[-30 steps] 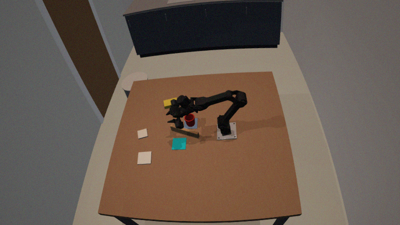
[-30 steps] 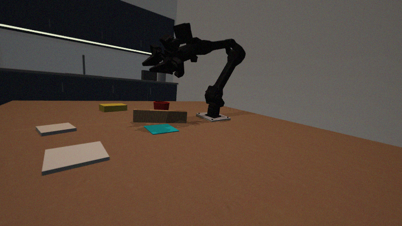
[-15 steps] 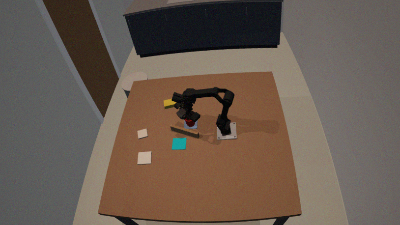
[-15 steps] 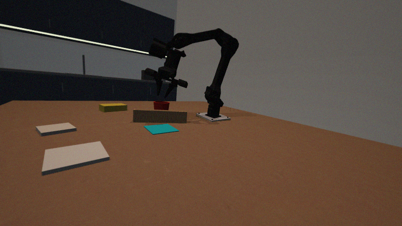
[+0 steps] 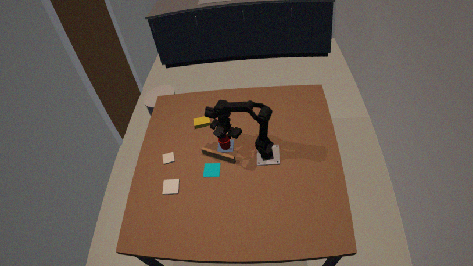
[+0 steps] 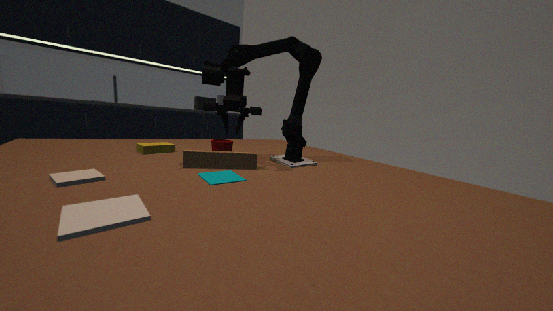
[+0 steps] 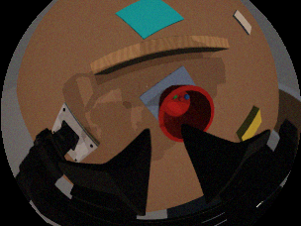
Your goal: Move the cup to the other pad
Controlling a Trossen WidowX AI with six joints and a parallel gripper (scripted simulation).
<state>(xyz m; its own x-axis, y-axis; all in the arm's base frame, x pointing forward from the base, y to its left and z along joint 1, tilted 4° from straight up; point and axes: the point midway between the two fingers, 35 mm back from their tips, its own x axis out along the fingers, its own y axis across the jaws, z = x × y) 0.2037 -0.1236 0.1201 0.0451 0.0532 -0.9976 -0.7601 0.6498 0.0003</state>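
Right now the red cup is 6 cm below my gripper tip, 2 cm to the right of it and 2 cm ahead of it. Also, from my gripper tip: teal pad 14 cm to the left, 13 cm ahead, 11 cm below; then low wooden bar 8 cm below, 8 cm ahead, 6 cm to the left.
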